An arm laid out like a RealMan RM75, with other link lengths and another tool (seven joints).
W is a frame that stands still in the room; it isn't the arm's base.
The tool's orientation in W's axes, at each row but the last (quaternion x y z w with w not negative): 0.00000 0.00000 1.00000 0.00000; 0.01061 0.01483 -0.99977 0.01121; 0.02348 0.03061 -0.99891 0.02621; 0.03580 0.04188 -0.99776 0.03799; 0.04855 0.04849 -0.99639 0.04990; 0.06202 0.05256 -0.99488 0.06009
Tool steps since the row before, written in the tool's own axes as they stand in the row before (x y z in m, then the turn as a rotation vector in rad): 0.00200 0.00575 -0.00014 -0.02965 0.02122 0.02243; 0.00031 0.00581 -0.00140 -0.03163 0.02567 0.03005; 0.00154 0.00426 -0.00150 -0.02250 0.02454 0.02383; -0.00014 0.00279 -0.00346 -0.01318 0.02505 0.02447; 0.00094 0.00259 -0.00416 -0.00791 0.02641 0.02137; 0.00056 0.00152 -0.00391 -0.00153 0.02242 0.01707
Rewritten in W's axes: -0.00200 -0.00575 -0.00014 0.02965 -0.02122 0.02243; -0.00015 -0.00577 -0.00158 0.03157 -0.02585 0.02996; -0.00124 -0.00423 -0.00183 0.02268 -0.02480 0.02338; 0.00060 -0.00246 -0.00365 0.01341 -0.02604 0.02328; -0.00028 -0.00223 -0.00445 0.00862 -0.02757 0.01955; 0.00010 -0.00113 -0.00408 0.00234 -0.02387 0.01487
